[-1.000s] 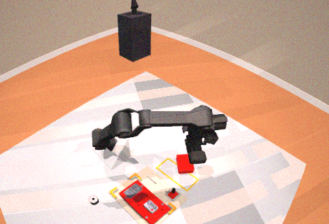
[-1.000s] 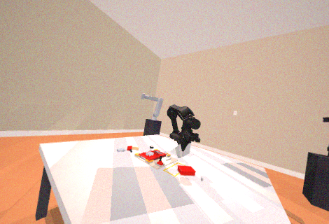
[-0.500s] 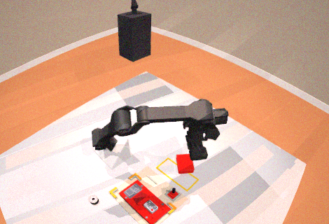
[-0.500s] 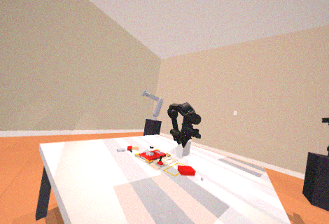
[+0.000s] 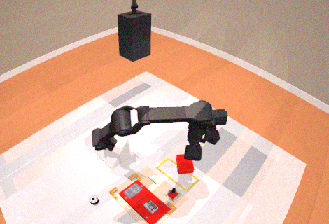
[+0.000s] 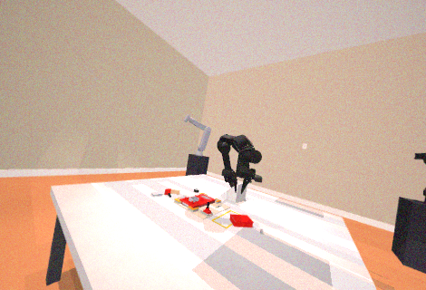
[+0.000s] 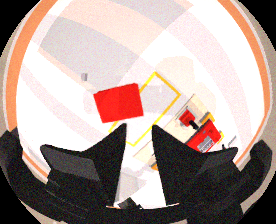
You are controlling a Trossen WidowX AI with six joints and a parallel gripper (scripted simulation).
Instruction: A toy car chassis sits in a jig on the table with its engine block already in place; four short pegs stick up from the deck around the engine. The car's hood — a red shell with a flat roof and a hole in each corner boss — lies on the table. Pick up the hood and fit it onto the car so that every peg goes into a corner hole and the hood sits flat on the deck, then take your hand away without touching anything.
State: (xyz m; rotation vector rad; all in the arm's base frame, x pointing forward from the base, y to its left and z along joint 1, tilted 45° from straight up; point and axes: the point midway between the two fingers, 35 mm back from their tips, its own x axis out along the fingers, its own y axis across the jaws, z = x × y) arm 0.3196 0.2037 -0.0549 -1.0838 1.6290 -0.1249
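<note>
Now: the red hood 13 cm below my gripper tip, 4 cm behind it and 2 cm to the left of it.
</note>
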